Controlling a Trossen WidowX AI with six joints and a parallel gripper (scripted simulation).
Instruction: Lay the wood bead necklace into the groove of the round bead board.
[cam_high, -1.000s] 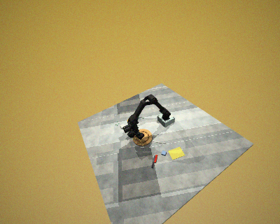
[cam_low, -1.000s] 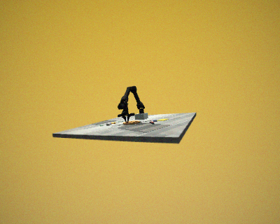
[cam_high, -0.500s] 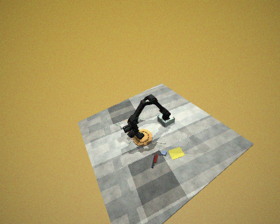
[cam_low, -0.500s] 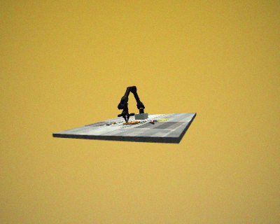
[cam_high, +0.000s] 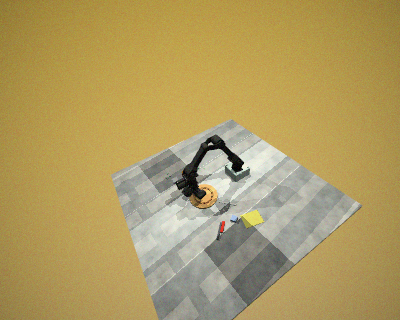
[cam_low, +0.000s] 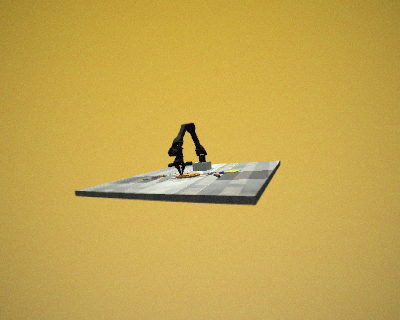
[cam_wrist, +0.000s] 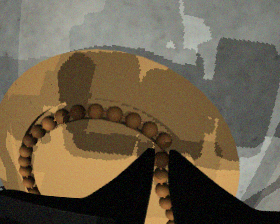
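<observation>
The round bead board lies 50 mm behind my gripper tip, 20 mm to the left of it and 10 mm below it. Round my gripper tip: thin grey stick: 180 mm behind, 150 mm to the left, 10 mm below; then red-handled tool: 290 mm to the left, 50 mm behind, 10 mm below; then grey piece: 210 mm to the right, 90 mm ahead.
</observation>
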